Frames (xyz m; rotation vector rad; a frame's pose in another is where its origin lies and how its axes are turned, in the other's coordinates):
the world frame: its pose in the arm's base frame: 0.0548 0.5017 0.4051 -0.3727 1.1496 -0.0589
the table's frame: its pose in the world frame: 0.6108 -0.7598 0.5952 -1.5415 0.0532 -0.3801
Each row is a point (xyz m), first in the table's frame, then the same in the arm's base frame.
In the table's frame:
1: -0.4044 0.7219 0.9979
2: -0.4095 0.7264 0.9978
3: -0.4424 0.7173 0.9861
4: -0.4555 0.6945 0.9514
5: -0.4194 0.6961 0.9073
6: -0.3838 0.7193 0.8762
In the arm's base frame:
1: 0.1434 0.5895 -0.3141
2: 0.1368 0.5902 -0.3130
3: 0.1237 0.5971 -0.2801
4: 0.1334 0.5804 -0.2410
5: 0.1538 0.5272 -0.2427
6: 0.1569 0.4784 -0.2622

